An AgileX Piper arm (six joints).
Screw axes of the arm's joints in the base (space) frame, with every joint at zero. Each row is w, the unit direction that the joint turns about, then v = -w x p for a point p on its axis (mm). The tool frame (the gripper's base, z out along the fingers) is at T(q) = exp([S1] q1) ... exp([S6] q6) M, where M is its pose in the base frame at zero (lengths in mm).
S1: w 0 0 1 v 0 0 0
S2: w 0 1 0 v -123 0 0
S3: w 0 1 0 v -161.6 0 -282.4
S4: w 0.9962 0 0.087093 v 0 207.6 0
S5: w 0 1 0 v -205.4 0 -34.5
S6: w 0.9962 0 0.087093 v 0 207.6 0
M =
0.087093 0 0.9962 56.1
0 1 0 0
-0.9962 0 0.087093 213.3
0 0 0 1
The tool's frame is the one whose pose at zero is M.
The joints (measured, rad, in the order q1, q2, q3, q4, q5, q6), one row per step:
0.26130, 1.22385, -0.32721, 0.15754, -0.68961, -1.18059
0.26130, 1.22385, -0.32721, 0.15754, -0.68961, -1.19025
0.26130, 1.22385, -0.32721, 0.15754, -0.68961, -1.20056
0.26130, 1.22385, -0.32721, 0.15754, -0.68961, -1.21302
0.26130, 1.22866, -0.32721, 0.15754, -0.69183, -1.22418
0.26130, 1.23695, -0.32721, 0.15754, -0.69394, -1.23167
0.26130, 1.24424, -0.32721, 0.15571, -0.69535, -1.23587
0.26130, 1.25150, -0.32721, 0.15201, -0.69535, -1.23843
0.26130, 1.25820, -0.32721, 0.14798, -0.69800, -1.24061
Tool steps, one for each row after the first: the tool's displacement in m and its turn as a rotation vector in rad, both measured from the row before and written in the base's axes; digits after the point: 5 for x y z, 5 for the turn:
0.00000, 0.00000, 0.00000, -0.00946, -0.00153, 0.00121
0.00000, 0.00000, 0.00000, -0.01010, -0.00163, 0.00129
0.00000, 0.00000, 0.00000, -0.01220, -0.00198, 0.00156
0.00050, 0.00011, -0.00086, -0.01185, 0.00070, 0.00117
0.00082, 0.00020, -0.00163, -0.00917, 0.00475, 0.00075
0.00069, 0.00028, -0.00147, -0.00699, 0.00467, 0.00177
0.00064, 0.00039, -0.00159, -0.00678, 0.00596, 0.00310
0.00062, 0.00038, -0.00123, -0.00606, 0.00282, 0.00306

